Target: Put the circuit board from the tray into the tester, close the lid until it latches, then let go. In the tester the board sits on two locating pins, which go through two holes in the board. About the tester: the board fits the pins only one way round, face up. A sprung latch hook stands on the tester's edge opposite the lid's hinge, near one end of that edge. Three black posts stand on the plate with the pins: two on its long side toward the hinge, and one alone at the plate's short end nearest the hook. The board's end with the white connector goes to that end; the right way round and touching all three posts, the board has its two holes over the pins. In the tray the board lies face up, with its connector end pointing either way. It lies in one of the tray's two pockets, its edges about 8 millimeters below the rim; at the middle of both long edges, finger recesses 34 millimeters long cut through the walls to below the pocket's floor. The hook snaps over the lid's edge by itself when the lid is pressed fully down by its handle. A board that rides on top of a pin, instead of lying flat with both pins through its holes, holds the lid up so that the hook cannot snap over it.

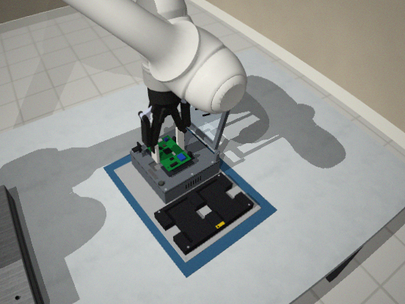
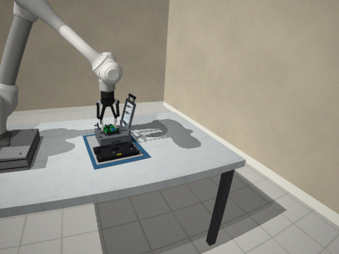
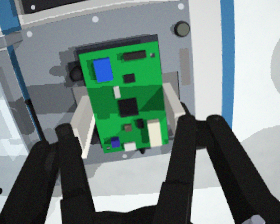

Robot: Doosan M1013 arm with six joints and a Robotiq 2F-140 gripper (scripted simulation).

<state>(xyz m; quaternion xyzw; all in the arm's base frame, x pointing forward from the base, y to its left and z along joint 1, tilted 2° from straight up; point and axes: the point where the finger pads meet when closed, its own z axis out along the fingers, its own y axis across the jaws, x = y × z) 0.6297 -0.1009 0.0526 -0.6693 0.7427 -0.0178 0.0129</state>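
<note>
The green circuit board lies 20 mm below my hand. From my hand the other things lie so: latch hook (60 mm to the left, 50 mm behind, 20 mm below); then tester lid (130 mm ahead, 80 mm above, 10 mm to the right).
</note>
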